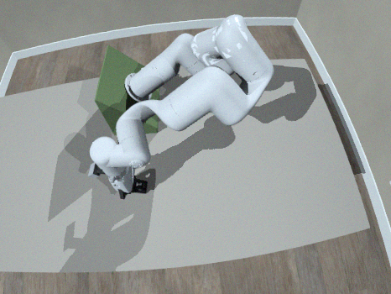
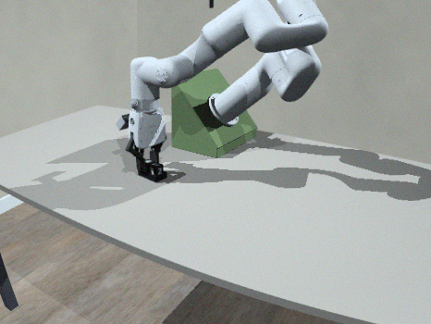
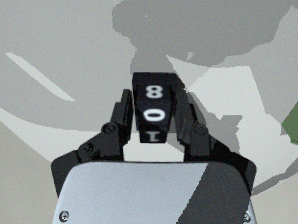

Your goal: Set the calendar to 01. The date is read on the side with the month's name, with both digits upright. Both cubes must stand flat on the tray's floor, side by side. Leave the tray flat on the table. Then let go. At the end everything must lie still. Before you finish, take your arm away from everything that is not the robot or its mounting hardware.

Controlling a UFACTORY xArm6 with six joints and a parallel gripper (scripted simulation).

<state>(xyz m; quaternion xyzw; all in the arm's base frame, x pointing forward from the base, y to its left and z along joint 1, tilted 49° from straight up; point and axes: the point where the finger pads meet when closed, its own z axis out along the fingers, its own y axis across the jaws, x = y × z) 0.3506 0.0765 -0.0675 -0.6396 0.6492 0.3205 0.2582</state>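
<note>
My gripper is now 1 cm above the black cube. Also, from my hand: black tray: 2 cm to the left, 3 cm below.
</note>
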